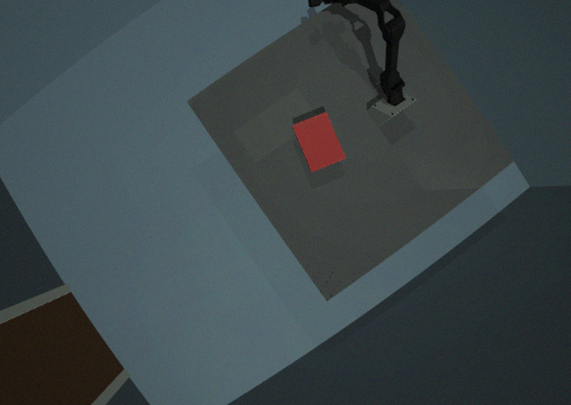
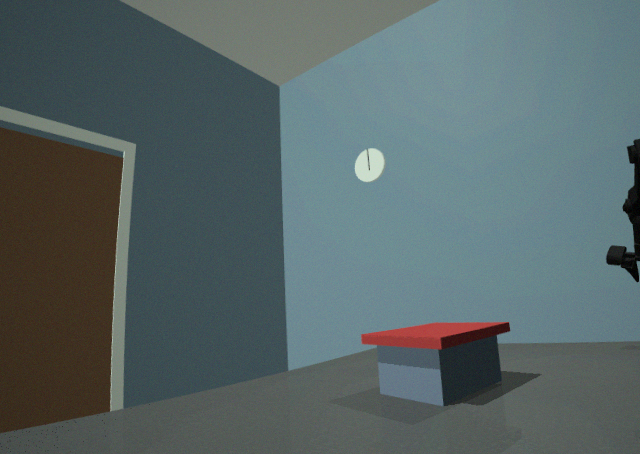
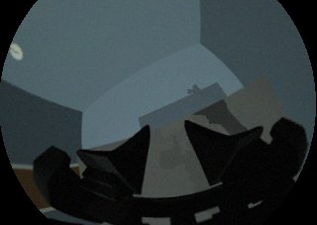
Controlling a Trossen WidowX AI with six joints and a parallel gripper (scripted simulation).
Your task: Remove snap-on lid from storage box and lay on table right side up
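The lid is 590 mm to the left of my gripper tip, 380 mm ahead of it and 50 mm below it. From my gripper tip the other things lie so: blue-grey storage box 590 mm to the left, 380 mm ahead, 100 mm below.
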